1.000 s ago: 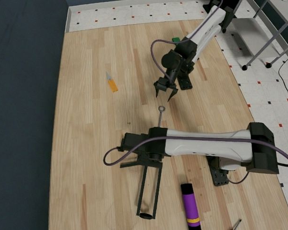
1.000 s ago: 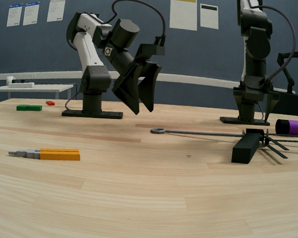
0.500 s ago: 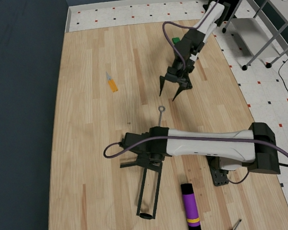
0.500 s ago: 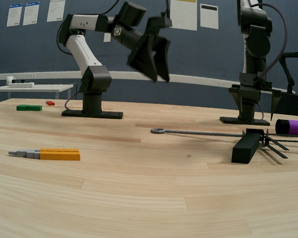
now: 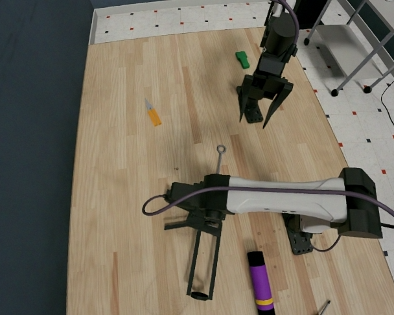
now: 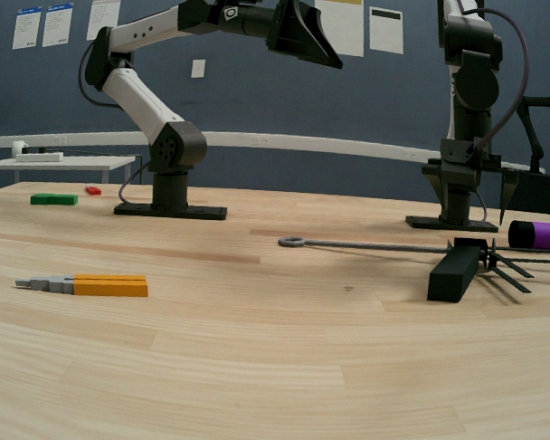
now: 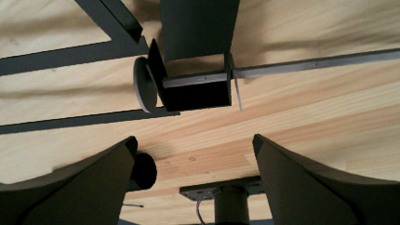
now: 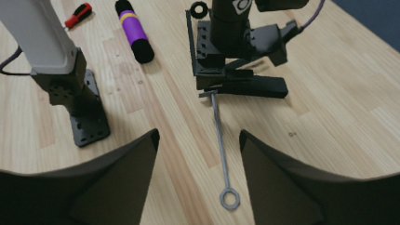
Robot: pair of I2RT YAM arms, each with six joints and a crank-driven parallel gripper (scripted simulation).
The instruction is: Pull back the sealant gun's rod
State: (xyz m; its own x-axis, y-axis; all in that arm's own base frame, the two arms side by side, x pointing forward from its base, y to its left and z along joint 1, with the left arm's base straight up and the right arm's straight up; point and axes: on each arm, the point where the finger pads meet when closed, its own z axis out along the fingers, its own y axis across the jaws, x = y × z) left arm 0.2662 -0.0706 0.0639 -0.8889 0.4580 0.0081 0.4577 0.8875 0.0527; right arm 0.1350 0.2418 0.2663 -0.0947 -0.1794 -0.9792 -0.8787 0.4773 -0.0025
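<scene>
The thumb plate is 4 cm to the right of my left hand and 5 cm below it. Round my left hand: orange-handled knife: 17 cm ahead, 50 cm to the right, 6 cm below; then purple tube: 7 cm behind, 27 cm to the left, 4 cm below; then grey rod: 3 cm behind, 12 cm to the right, 5 cm below.
</scene>
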